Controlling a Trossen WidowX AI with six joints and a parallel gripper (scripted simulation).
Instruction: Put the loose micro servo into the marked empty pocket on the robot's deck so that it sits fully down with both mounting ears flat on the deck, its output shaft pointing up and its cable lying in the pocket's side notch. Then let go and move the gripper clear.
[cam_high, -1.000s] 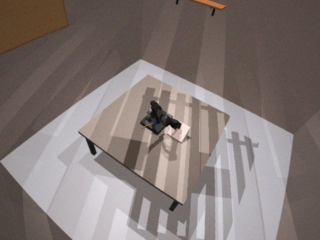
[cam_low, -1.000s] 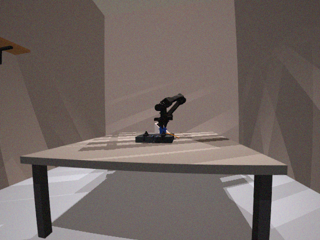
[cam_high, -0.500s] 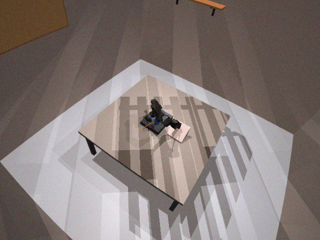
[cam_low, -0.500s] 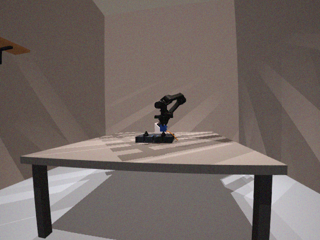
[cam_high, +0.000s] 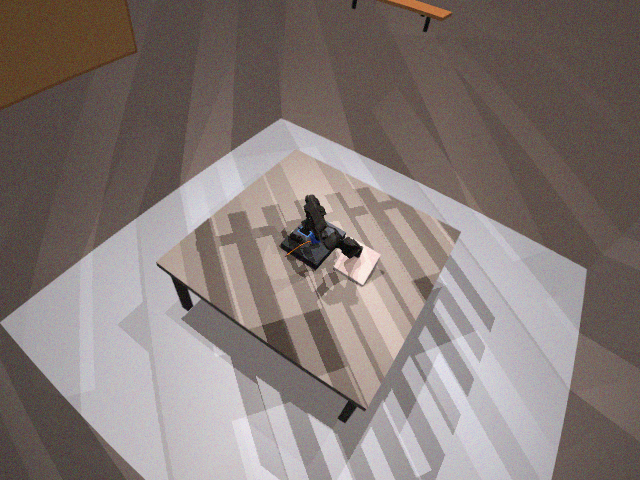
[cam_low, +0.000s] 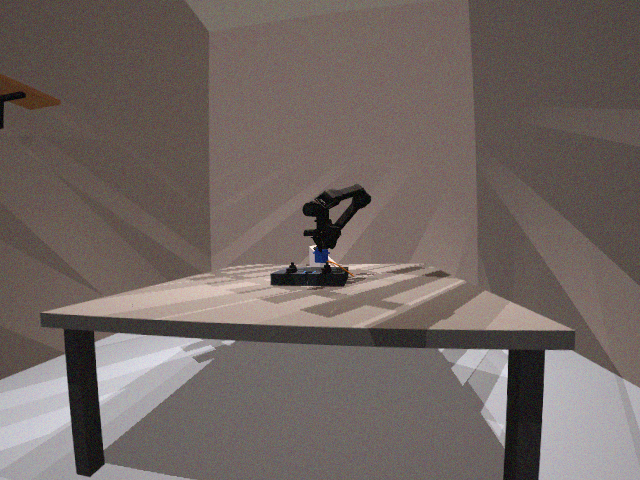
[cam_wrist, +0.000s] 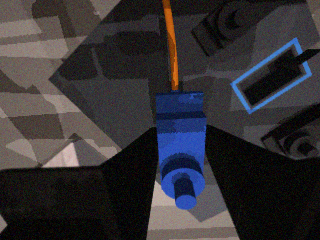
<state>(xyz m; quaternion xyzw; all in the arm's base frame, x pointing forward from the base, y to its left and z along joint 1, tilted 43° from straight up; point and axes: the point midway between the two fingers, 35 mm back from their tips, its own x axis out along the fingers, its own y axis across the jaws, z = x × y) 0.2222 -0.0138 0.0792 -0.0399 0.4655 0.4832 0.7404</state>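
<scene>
My gripper tip is now 20 mm past the dark robot deck, 50 mm to the left of it and 100 mm above it.
</scene>
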